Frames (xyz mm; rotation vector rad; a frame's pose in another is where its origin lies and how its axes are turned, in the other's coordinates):
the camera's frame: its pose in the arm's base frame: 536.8 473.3 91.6 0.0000 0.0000 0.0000
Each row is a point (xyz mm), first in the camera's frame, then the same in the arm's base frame.
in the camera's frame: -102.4 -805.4 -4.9
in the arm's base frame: 434.4 -332.1 86.7
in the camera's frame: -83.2 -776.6 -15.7
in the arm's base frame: 453.6 -303.3 75.9
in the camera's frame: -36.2 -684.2 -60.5
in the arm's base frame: 500.6 -210.9 31.1
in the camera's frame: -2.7 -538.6 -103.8
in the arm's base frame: 534.1 -65.3 -12.2
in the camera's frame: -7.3 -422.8 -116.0
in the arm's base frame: 529.5 50.5 -24.4
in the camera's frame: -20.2 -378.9 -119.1
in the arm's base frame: 516.6 94.4 -27.5
